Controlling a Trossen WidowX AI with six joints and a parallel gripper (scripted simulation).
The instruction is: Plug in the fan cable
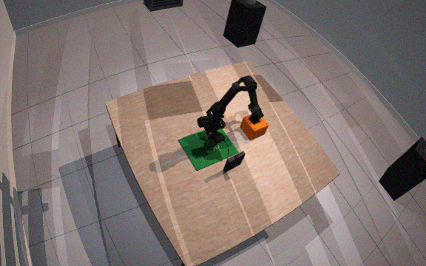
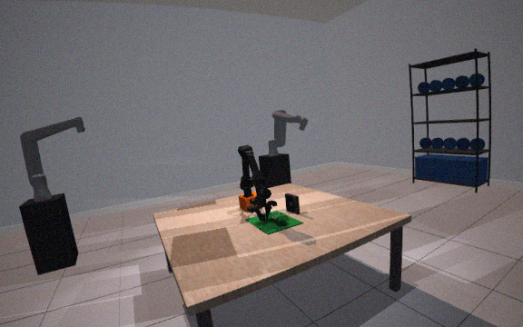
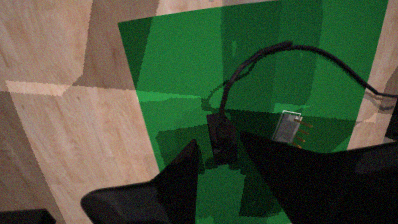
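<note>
My gripper tip is now 40 mm to the right of the green board, 40 mm short of it and 30 mm above it. Also, from my gripper tip: black fan: 230 mm to the left, 40 mm above; dark plug: 10 mm behind, 10 mm above.
</note>
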